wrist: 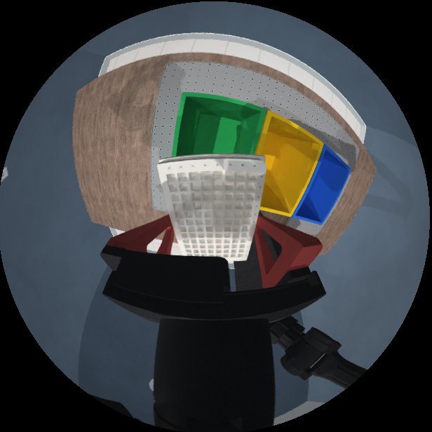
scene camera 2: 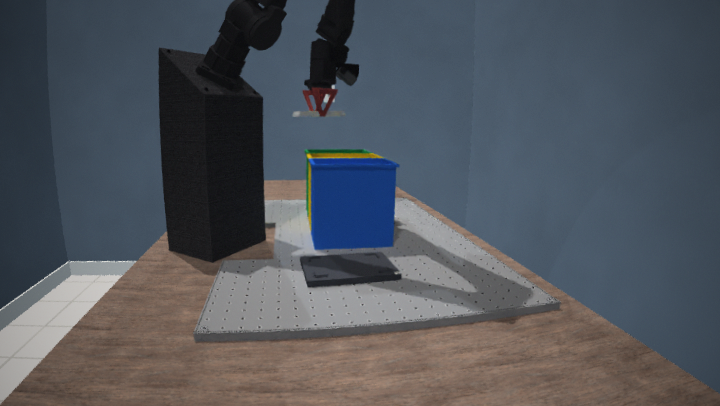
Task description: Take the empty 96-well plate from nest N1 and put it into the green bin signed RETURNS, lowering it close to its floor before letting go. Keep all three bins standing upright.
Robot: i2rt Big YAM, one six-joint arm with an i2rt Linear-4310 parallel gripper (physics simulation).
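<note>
A white 96-well plate is held roughly level between the red fingers of my gripper, which is shut on it high above the bins. The green bin stands upright, farthest back in the scene view; in the wrist view the plate covers its near edge, and its visible inside shows no objects. The sign RETURNS cannot be read. The yellow bin and the blue bin stand upright beside it in a row. A dark, flat nest lies in front of the blue bin with no plate on it.
The bins and nest stand on a grey perforated board on the wooden table. The black arm pedestal rises left of the bins in the scene view, higher than their rims.
</note>
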